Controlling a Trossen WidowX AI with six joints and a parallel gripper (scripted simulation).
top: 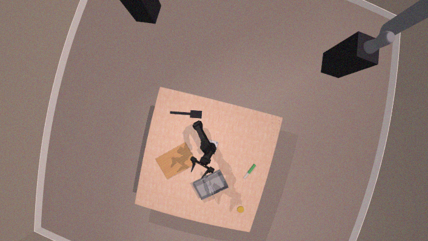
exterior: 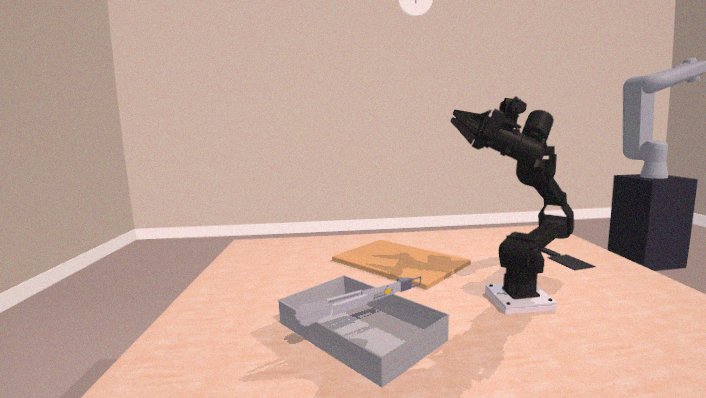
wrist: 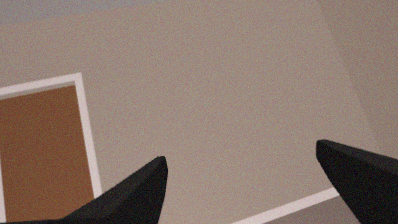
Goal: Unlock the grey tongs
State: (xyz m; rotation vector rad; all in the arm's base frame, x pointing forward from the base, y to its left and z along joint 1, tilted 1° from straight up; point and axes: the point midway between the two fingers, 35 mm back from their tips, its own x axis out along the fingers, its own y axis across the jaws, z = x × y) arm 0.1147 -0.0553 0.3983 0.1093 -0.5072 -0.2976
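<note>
Right now the grey roasting tin is 41 cm below my gripper tip, 24 cm ahead of it and 15 cm to the left of it. Also, from my gripper tip: wooden board 43 cm below, 25 cm to the right, 8 cm ahead; then yellow lock 37 cm below, 17 cm ahead, 10 cm to the left; then black spatula 43 cm below, 41 cm behind, 23 cm to the right.
</note>
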